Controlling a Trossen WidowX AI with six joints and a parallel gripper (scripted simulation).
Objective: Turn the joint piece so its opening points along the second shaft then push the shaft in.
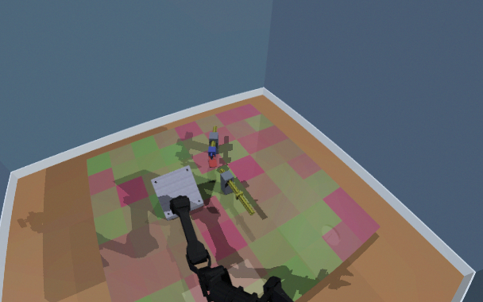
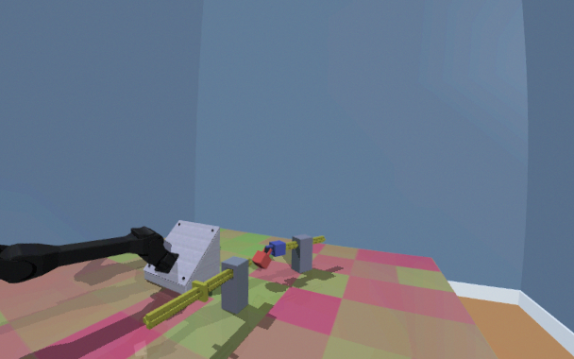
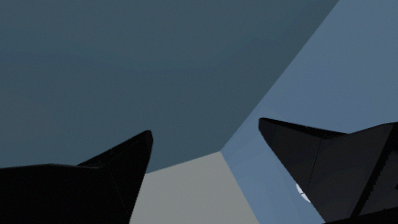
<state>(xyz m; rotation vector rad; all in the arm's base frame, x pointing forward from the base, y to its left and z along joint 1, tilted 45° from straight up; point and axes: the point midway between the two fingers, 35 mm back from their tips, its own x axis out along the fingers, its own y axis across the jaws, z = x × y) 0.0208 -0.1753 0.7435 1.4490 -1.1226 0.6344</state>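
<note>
Right now the red square joint piece is 81 cm to the left of my gripper tip, 40 cm below it and 27 cm ahead of it.
</note>
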